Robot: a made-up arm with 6 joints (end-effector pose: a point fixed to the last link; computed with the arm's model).
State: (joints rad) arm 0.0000 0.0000 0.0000 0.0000 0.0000 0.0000
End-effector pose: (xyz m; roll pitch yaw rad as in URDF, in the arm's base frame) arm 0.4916 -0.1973 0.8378 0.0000 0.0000 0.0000
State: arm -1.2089 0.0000 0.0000 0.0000 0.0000 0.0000
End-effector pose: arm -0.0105 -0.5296 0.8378 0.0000 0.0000 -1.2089
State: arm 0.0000 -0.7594 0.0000 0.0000 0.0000 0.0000
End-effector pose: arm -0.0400 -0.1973 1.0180 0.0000 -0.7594 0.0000
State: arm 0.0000 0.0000 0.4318 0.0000 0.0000 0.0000
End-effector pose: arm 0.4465 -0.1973 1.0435 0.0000 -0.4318 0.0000
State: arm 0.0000 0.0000 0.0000 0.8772 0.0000 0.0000
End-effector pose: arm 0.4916 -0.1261 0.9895 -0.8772 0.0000 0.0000
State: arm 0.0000 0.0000 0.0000 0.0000 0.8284 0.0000
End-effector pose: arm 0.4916 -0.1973 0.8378 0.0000 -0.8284 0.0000
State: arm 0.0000 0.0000 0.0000 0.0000 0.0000 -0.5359
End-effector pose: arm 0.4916 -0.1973 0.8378 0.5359 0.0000 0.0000
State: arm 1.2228 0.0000 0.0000 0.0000 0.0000 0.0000
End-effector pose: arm 0.3531 0.3949 0.8378 0.0000 0.0000 1.2228
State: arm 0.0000 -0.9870 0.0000 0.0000 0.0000 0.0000
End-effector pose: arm -0.2096 -0.1973 0.9895 0.0000 -0.9870 0.0000
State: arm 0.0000 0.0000 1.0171 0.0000 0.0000 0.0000
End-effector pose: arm 0.2585 -0.1973 1.2560 0.0000 -1.0171 0.0000
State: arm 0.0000 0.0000 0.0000 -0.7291 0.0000 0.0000
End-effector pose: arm 0.4916 -0.1471 0.7064 0.7291 0.0000 0.0000
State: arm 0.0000 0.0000 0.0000 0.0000 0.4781 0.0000
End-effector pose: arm 0.4916 -0.1973 0.8378 0.0000 -0.4781 0.0000
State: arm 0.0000 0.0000 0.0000 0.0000 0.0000 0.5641
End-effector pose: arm 0.4916 -0.1973 0.8378 -0.5641 0.0000 0.0000
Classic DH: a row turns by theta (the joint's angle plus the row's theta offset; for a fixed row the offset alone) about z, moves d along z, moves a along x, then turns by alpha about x. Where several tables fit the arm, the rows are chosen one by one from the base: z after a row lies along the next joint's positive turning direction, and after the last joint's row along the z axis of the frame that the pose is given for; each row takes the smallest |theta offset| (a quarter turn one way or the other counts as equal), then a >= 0, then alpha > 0; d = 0 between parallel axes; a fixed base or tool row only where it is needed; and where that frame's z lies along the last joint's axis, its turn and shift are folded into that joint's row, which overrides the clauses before.
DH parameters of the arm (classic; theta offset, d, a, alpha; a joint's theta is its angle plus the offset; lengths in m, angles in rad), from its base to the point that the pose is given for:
joint 1: 0 0.2619 0 -1.5708
joint 2: -1.5708 0 0.5759 3.1416
joint 3: 0 0 0 -1.5708
joint 4: 0 -0.4916 0 1.5708
joint 5: 0 0.1973 0 -1.5708
joint 6: 1.5708 0 0 1.5708
tool (fixed): -1.5708 0 0 0

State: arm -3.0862 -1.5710 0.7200 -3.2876 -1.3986 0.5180
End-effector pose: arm 0.9311 -0.1439 0.6124 -0.4059 0.5399 0.2233
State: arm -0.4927 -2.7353 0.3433 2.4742 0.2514 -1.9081
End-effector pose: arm -0.5663 0.4799 -0.3580 2.6013 -0.2588 2.4889
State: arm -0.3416 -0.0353 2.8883 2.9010 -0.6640 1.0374
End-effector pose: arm -0.4168 0.3515 0.8979 -0.7790 0.4269 2.9620
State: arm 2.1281 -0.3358 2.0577 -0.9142 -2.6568 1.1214
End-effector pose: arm 0.3369 -0.3130 1.2546 -1.8049 0.4043 2.5412
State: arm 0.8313 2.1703 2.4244 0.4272 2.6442 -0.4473
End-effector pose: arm 0.7599 0.5666 0.1397 -2.2727 -0.2007 -2.5134
